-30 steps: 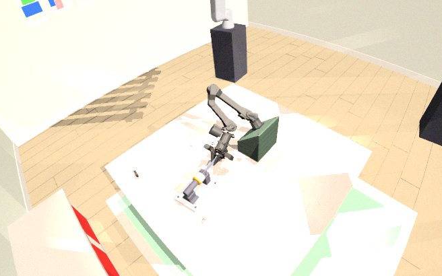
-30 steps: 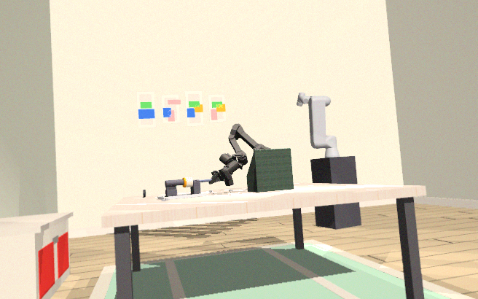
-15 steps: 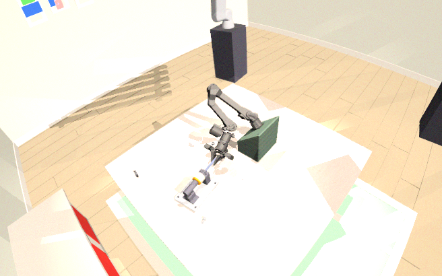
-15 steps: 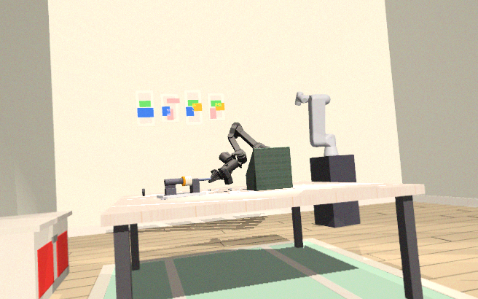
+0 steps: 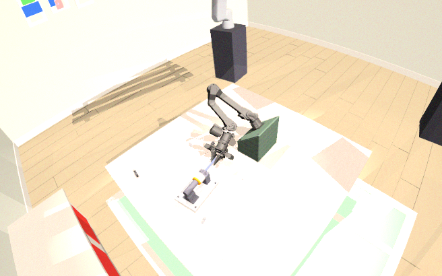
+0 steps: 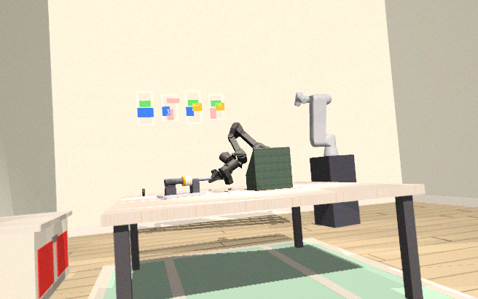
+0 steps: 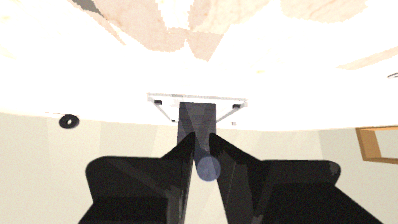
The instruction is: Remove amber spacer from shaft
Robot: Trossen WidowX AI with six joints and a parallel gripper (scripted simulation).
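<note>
Right now the blue-grey shaft is 6 cm ahead of my gripper tip and 2 cm above it. The rest, counted from my gripper tip: white spacer (12 cm ahead, 2 cm above); then amber spacer (15 cm ahead, 1 cm to the left, 2 cm above); then small dark ring (30 cm ahead, 39 cm to the right, 4 cm below).
</note>
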